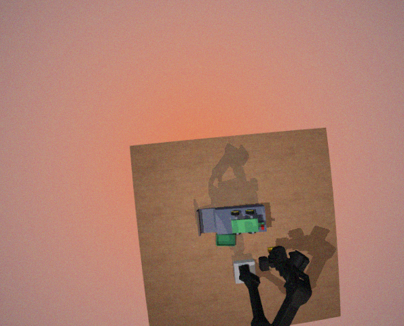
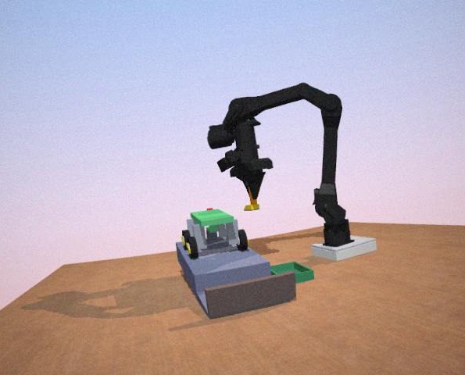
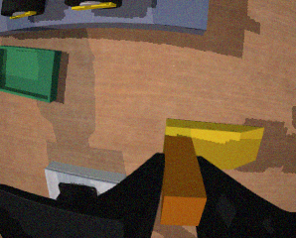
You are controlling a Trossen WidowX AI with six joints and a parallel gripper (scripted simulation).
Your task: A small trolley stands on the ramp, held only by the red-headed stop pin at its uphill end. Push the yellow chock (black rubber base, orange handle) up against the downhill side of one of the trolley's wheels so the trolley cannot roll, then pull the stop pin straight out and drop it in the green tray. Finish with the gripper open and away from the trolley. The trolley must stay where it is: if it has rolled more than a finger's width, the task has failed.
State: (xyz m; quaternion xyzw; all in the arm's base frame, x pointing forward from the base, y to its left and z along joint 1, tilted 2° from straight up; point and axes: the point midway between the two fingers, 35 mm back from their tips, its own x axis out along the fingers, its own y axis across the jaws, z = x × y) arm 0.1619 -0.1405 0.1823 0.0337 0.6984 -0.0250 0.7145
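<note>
Now: gripper tip 160 mm short of the trolley, 100 mm to the right of it and 60 mm above it. From my gripper tip the other things lie so: grey ramp 160 mm ahead, 100 mm to the left, 130 mm below; then yellow chock 20 mm to the right, 10 mm below; then stop pin 130 mm ahead, 50 mm below.
</note>
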